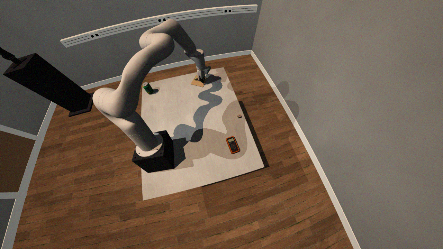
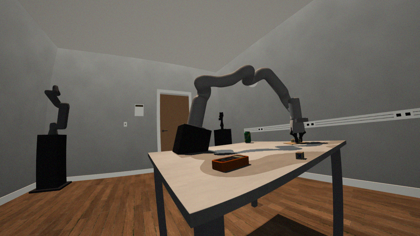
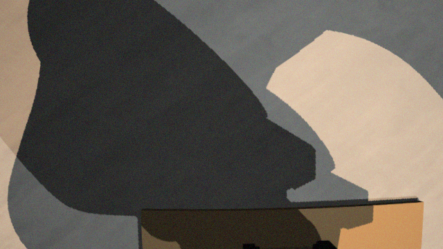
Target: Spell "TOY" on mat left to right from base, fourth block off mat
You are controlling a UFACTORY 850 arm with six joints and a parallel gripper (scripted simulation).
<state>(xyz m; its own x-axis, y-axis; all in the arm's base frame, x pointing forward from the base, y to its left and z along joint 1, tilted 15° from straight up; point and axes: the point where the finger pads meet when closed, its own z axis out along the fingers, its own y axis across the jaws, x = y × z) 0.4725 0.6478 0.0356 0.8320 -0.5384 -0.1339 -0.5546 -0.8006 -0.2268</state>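
My hand is 40 mm past the tan square mat, 20 mm to the right of it and 30 mm above it. From my hand the other things lie so: orange multimeter 100 mm ahead, 730 mm to the right, 10 mm below; block 70 mm behind, 50 mm to the left, 10 mm below; green soda can 550 mm behind, 10 mm to the left, 30 mm above.
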